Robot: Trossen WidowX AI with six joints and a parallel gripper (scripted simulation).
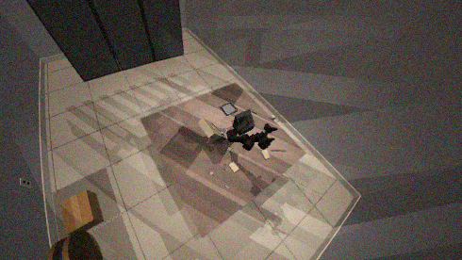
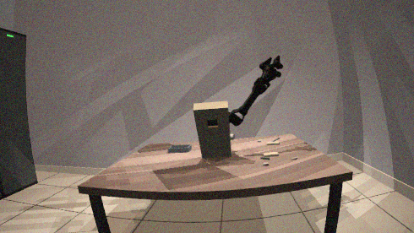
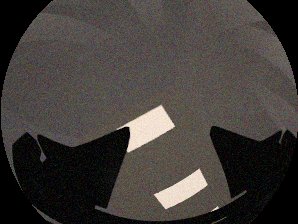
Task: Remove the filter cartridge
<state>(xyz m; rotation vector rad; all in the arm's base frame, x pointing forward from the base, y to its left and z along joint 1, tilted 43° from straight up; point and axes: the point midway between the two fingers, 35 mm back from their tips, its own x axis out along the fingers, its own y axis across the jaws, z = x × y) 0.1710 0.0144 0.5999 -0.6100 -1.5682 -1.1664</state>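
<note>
Now: gripper tip 42 cm to the left of the round filter cartridge, 36 cm above it and 20 cm short of it. The rest, counted from my gripper tip: service panel box (43 cm below, 42 cm to the right, 15 cm ahead); grey tray (72 cm to the right, 60 cm below, 21 cm behind).
</note>
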